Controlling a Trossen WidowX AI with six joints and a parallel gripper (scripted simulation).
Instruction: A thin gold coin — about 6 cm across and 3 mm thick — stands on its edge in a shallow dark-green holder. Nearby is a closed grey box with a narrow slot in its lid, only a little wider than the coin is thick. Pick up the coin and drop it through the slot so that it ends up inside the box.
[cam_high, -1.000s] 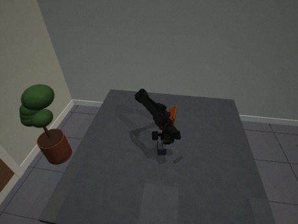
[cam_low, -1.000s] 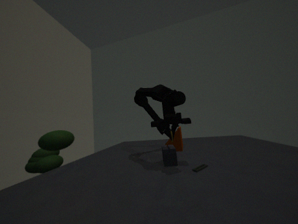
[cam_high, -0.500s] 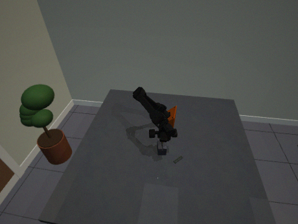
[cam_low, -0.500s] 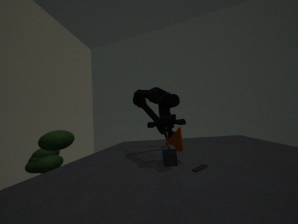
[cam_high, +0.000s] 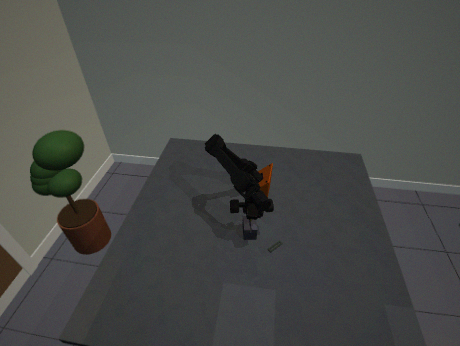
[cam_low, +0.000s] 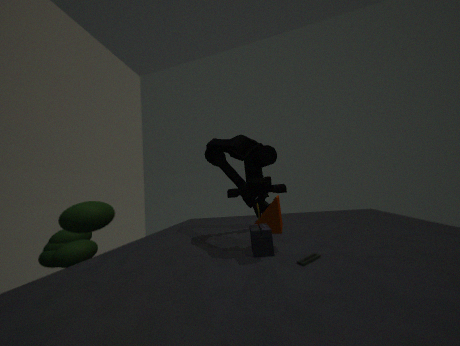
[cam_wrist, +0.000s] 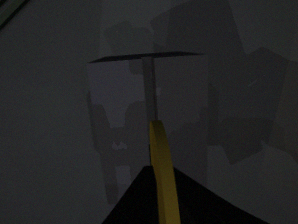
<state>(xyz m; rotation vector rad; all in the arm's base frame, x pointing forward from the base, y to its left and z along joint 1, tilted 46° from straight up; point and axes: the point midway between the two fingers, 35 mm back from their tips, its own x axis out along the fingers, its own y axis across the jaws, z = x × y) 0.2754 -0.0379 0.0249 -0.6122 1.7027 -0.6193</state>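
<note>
Right now the gold coin is 20 mm above my gripper tip.
</note>
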